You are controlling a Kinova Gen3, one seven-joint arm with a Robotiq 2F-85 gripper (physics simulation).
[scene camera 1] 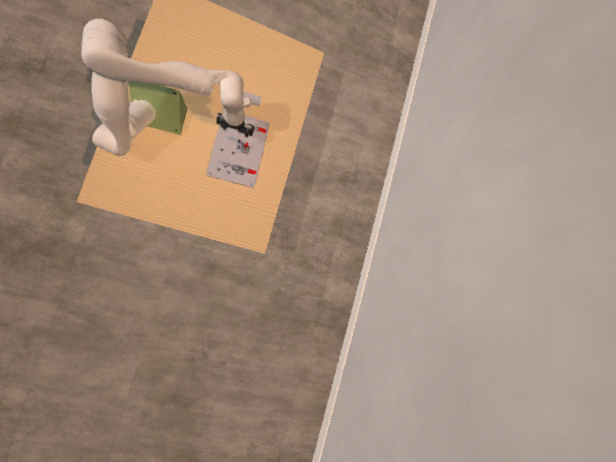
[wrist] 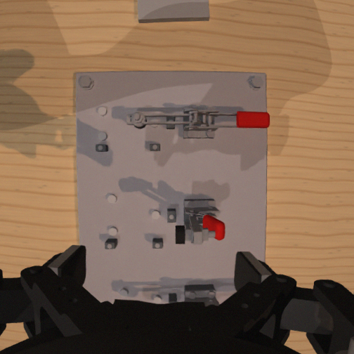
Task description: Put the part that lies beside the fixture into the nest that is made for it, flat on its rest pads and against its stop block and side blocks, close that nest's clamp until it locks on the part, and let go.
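Where they show: gripper, fingertip midpoint: (scene camera 1: 235, 132); arm's base at its link origin: (scene camera 1: 145, 110).
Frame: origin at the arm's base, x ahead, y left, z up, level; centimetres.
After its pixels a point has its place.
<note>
The part, a flat grey block (scene camera 1: 255, 99) @[y 29.0, x 41.7, z -4.9 cm] (wrist: 173, 10), lies on the table beyond the fixture's upper edge; the wrist view cuts it off. The fixture plate (scene camera 1: 254, 159) @[y -0.6, x 51.8, z -4.4 cm] (wrist: 240, 175) carries three clamps with red handles. The upper clamp (wrist: 199, 119) lies with its arm down over its nest. The middle clamp (scene camera 1: 244, 147) @[y 2.5, x 45.5, z -2.4 cm] (wrist: 197, 225) stands with its arm raised; its nest shows round pale pads (wrist: 112, 198) and dark blocks (wrist: 157, 243). The lower clamp (scene camera 1: 240, 170) @[y -9.1, x 47.7, z 0.2 cm] has its handle out to the right and is mostly hidden in the wrist view. My gripper (scene camera 1: 235, 126) @[y 2.2, x 41.8, z 13.4 cm] (wrist: 160, 265) is open and empty above the plate.
The wooden table (scene camera 1: 180, 190) @[y -27.9, x 24.8, z -5.9 cm] (wrist: 35, 200) surrounds the plate. A green base block (scene camera 1: 167, 112) @[y 2.7, x 9.4, z 1.6 cm] stands left of the fixture by the arm. Bolt heads (wrist: 86, 82) (wrist: 256, 81) sit at the plate's upper corners. The upper clamp's red handle (scene camera 1: 261, 130) @[y 13.3, x 50.3, z -0.8 cm] (wrist: 253, 120) reaches the plate's right edge.
</note>
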